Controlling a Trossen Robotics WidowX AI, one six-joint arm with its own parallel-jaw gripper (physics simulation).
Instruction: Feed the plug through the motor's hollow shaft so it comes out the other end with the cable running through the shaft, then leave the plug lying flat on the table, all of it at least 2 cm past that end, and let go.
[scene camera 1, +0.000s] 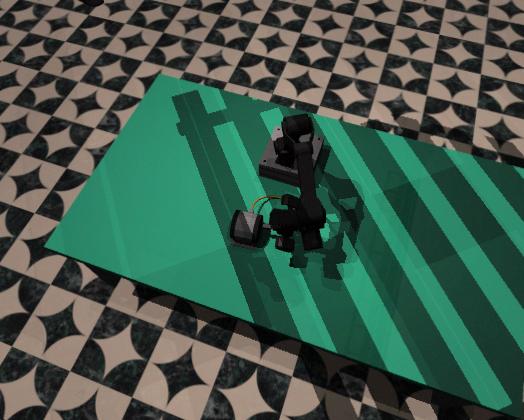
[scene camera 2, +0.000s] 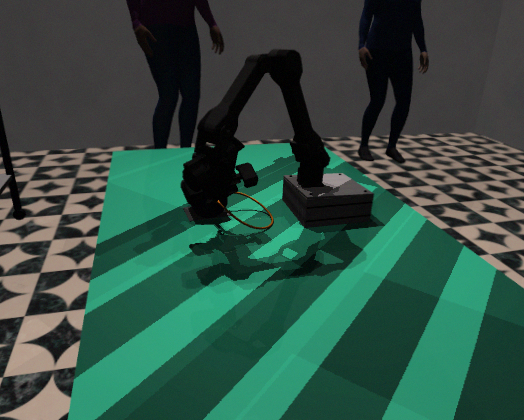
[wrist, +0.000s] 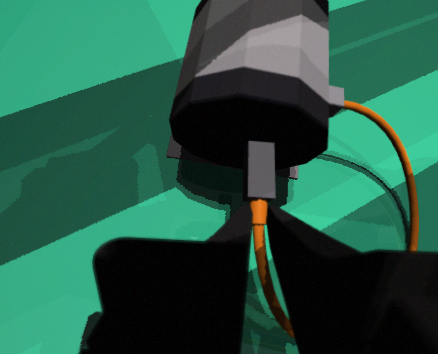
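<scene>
The motor is a grey drum with dark ends, lying on its side on a small base. My gripper is shut on the plug at its orange rear collar, where the cable begins. The plug, a grey block, sticks out ahead of the fingertips toward the motor's dark near end. Its front overlaps that end in the wrist view; whether it is inside the shaft cannot be told. The orange cable loops from the motor's side back to the gripper. The far end is hidden.
The robot's grey base block stands on the green table, near the cable loop. In scene camera 2 the arm hides most of the motor. Striped shadows cross the table. Two people stand beyond it.
</scene>
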